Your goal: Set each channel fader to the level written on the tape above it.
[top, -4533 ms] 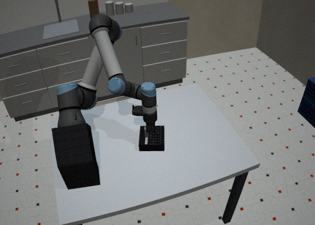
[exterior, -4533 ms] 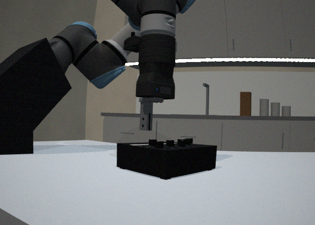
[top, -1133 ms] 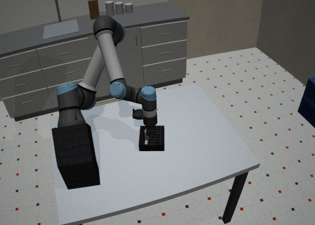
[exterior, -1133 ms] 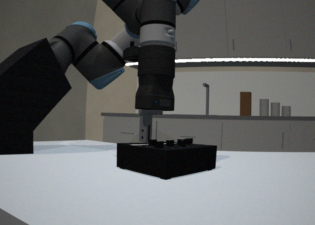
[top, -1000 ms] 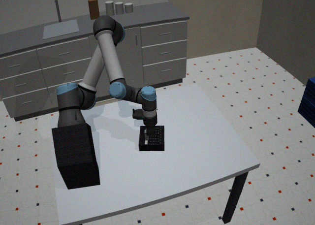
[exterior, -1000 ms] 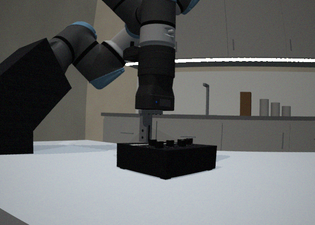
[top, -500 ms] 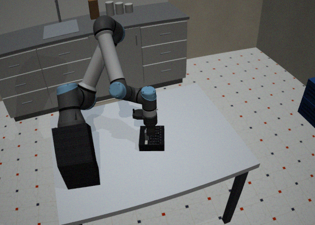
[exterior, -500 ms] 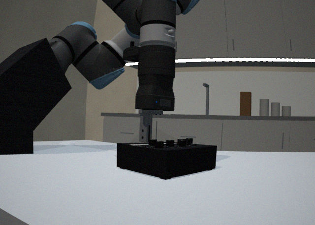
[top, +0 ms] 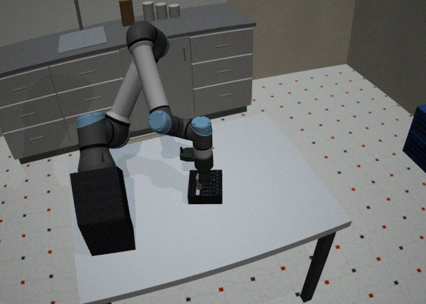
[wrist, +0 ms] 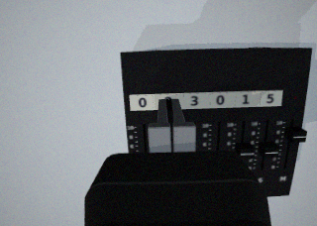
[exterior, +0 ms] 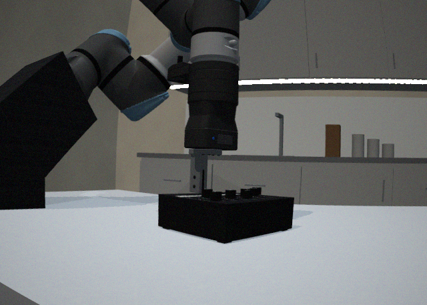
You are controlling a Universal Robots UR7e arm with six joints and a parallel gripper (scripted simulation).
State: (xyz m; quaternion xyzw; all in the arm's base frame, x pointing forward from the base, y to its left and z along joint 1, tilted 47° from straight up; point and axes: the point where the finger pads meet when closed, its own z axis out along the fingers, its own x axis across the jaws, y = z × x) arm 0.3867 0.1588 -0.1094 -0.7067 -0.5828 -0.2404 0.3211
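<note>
My hand is 2 cm short of the channel 2 cap and 1 cm above it. Round my hand: channel 3 cap (5 cm ahead, 1 cm to the left, 1 cm below); then channel 4 cap (7 cm ahead, 3 cm to the left, 1 cm below); then channel 1 cap (5 cm ahead, 3 cm to the right, 1 cm below).
</note>
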